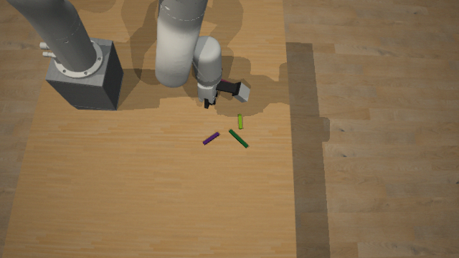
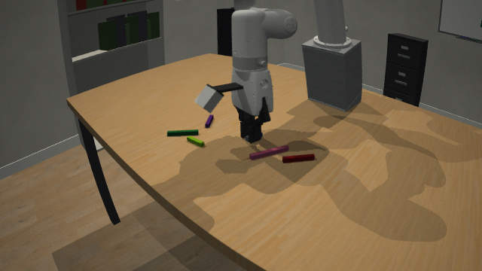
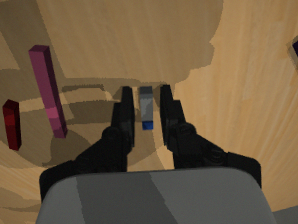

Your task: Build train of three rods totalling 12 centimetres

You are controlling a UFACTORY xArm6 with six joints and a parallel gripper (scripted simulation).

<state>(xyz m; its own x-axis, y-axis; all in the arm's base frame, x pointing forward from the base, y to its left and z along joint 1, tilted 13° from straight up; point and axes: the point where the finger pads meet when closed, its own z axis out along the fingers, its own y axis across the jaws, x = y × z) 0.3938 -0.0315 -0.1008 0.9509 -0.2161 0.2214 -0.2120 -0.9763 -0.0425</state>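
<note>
The grey rod lies 20 mm below my hand. From my hand the other things lie so: pink rod: 70 mm to the left, 20 mm below, 20 mm ahead; then blue rod: 20 mm below, 20 mm behind, 10 mm to the left; then lime rod: 100 mm ahead, 80 mm to the right, 20 mm below.
</note>
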